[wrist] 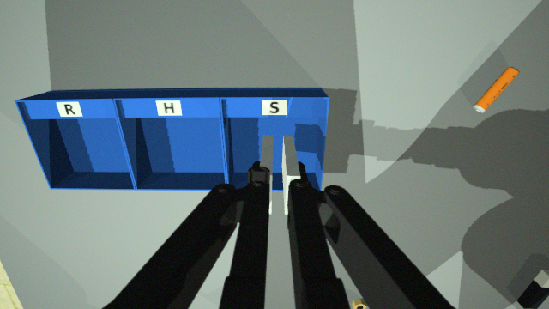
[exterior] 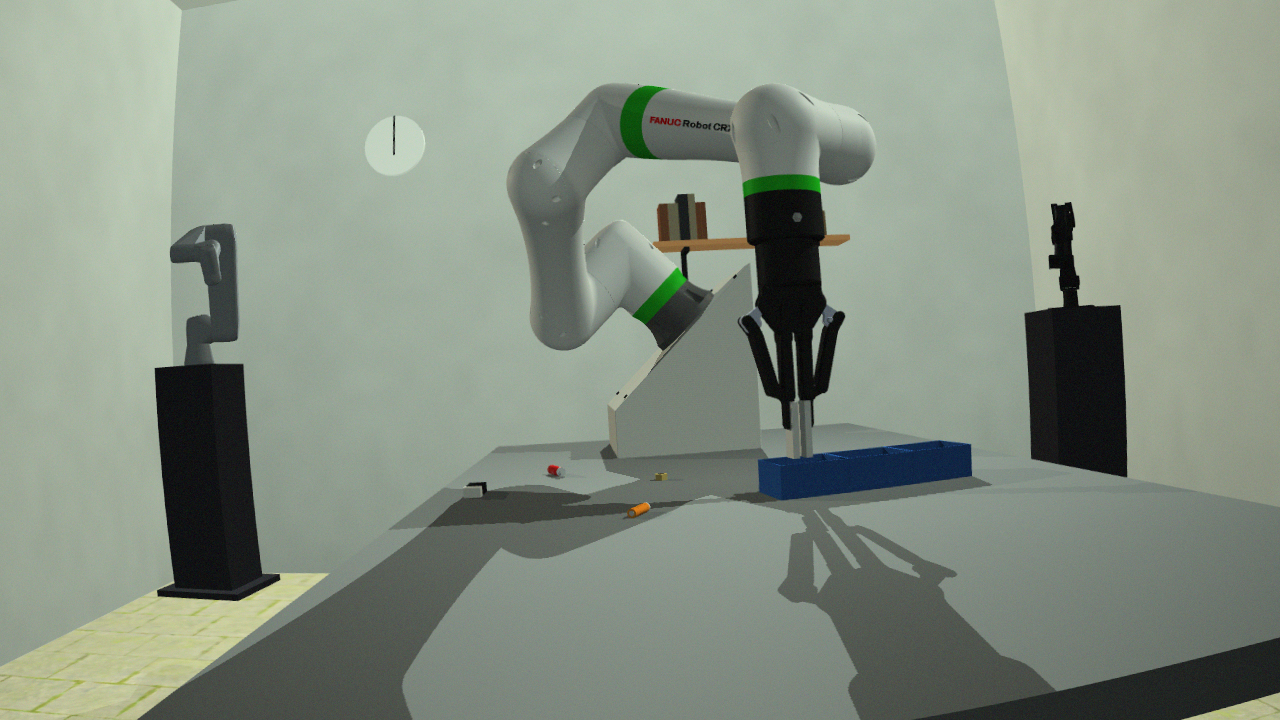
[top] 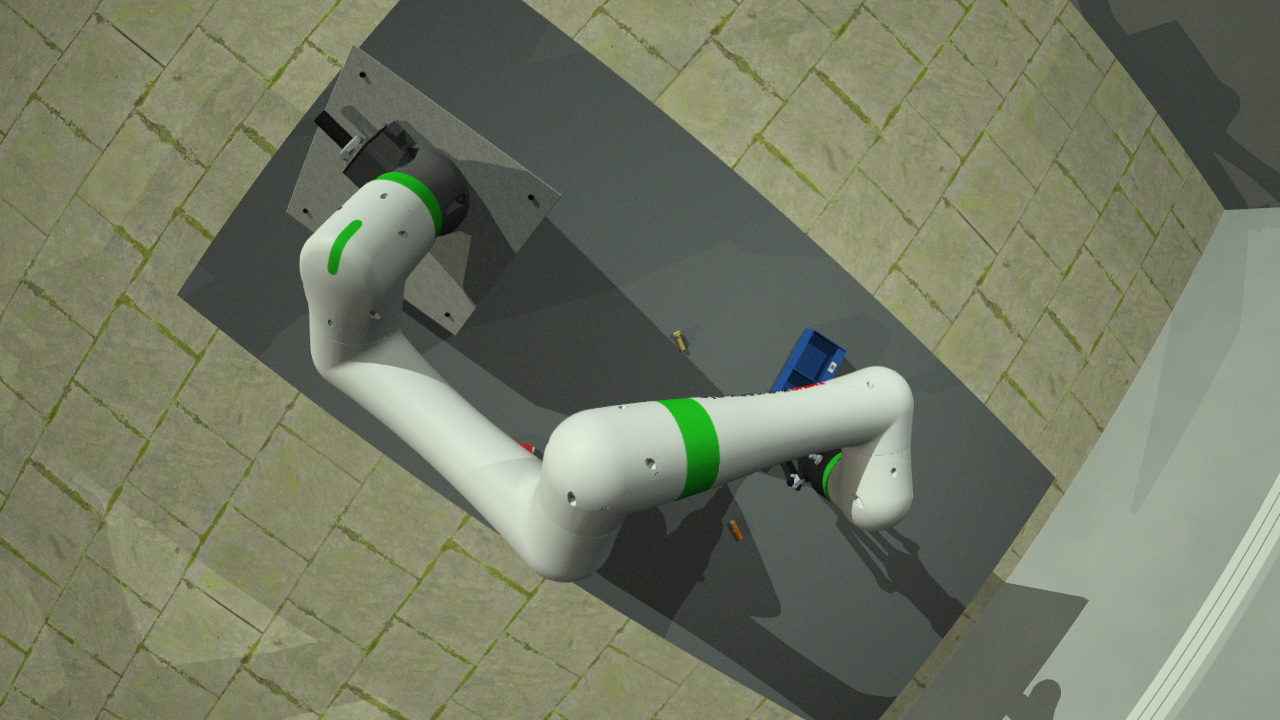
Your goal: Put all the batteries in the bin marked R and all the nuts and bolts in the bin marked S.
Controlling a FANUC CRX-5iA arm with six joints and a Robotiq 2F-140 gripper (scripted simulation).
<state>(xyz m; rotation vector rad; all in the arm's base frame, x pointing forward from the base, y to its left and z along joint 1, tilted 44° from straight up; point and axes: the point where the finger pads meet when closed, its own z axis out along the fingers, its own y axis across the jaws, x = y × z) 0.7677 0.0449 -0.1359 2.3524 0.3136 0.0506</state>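
The blue three-compartment bin is 8 cm to the left of my hand, 6 cm below it and 2 cm behind it. Round my hand: orange battery 18 cm to the right, 9 cm ahead, 7 cm below; yellow bolt 26 cm behind, 7 cm below, 1 cm to the left; brass nut 22 cm behind, 17 cm to the right, 7 cm below.
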